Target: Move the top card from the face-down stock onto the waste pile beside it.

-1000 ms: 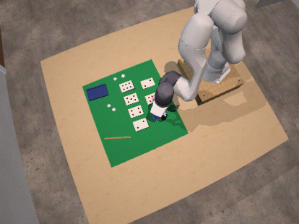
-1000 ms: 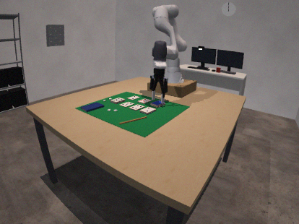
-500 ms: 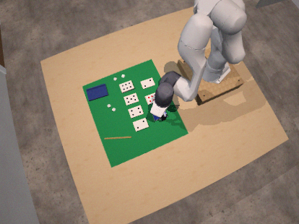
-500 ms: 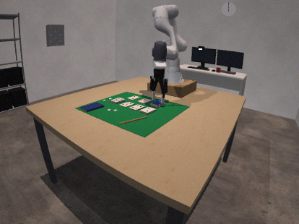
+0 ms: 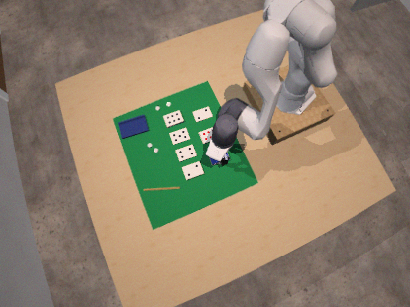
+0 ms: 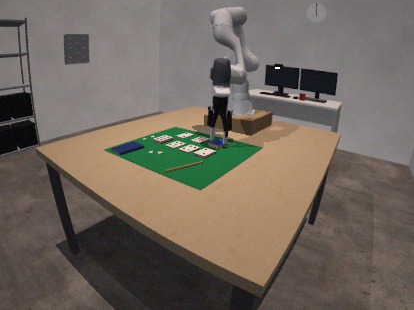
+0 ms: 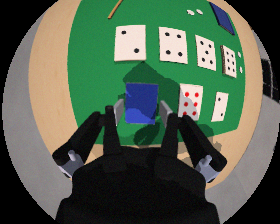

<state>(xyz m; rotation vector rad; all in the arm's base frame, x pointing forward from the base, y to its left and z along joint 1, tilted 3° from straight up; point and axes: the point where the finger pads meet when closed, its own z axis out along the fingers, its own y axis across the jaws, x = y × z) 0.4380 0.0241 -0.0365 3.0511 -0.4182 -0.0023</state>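
Right now the face-up card is 6 cm behind my hand, 23 cm to the right of it and 5 cm below it. Also, from my hand: wooden stick 31 cm ahead, 2 cm to the right, 5 cm below; then green mat 13 cm ahead, 13 cm to the right, 6 cm below.
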